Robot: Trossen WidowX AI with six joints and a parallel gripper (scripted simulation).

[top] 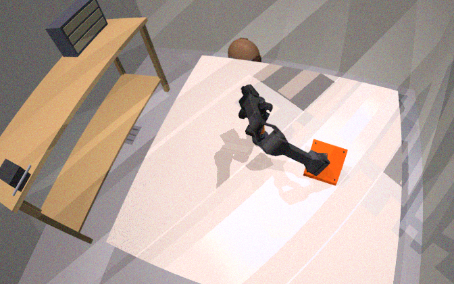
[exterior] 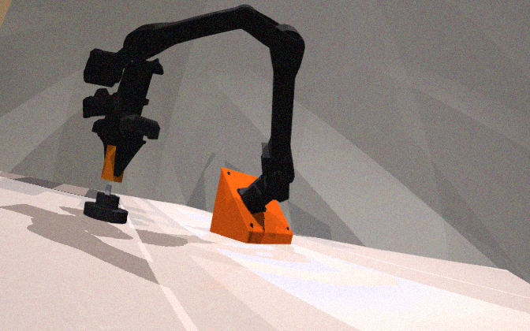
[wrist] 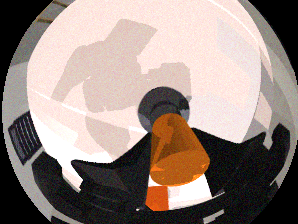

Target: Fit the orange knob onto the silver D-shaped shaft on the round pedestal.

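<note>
The orange knob is 3 cm above my gripper tip. From my gripper tip the other things lie so: round pedestal (5 cm below).
</note>
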